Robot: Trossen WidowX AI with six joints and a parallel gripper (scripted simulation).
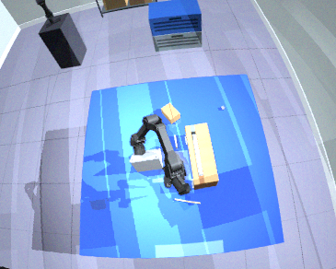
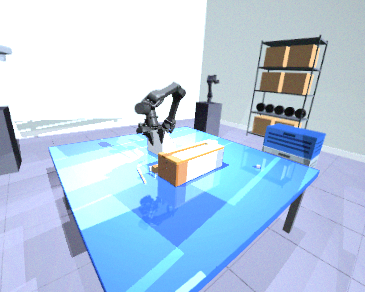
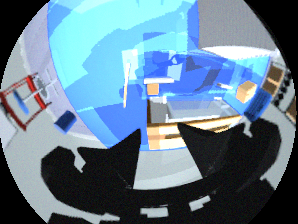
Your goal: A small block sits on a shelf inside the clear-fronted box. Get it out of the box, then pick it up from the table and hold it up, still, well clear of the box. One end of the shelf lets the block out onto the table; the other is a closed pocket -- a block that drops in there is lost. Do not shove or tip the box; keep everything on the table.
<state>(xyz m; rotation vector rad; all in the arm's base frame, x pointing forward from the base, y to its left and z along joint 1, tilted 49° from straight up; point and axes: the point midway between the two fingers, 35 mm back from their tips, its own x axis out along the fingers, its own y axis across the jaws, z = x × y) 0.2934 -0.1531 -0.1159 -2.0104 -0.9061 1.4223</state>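
Now: gripper tip 16 cm above the thin white stick and 9 cm to the left of it. The rest, counted from my gripper tip: orange carton (52 cm to the left, 13 cm below, 12 cm behind); tiny white block (57 cm to the left, 26 cm ahead, 15 cm below).
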